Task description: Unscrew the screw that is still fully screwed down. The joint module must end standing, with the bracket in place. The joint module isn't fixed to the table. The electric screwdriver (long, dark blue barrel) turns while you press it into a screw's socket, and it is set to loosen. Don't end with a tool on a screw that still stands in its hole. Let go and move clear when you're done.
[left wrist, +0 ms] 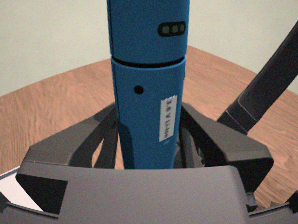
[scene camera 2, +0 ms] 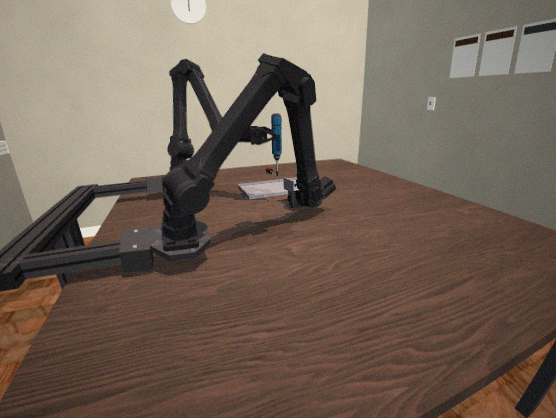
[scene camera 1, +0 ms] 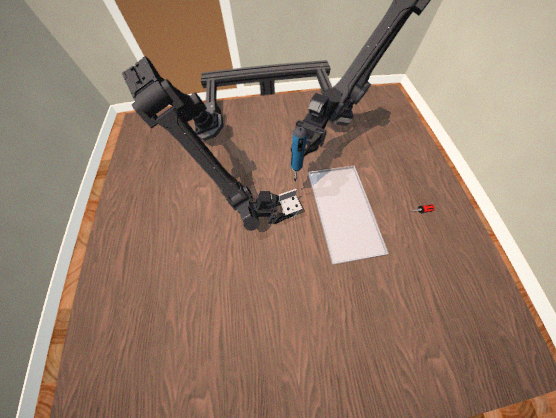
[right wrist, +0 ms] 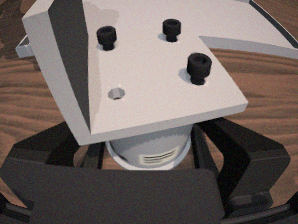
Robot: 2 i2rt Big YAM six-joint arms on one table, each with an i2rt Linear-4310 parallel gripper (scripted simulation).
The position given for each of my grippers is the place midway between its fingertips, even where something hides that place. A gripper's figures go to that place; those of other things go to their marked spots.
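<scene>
I find my right gripper (right wrist: 148,110) 13 cm from the lens. A joint module body (right wrist: 161,150) sits 10 cm from the lens, while for a bracket (right wrist: 150,74) it is 8 cm from the lens.
</scene>
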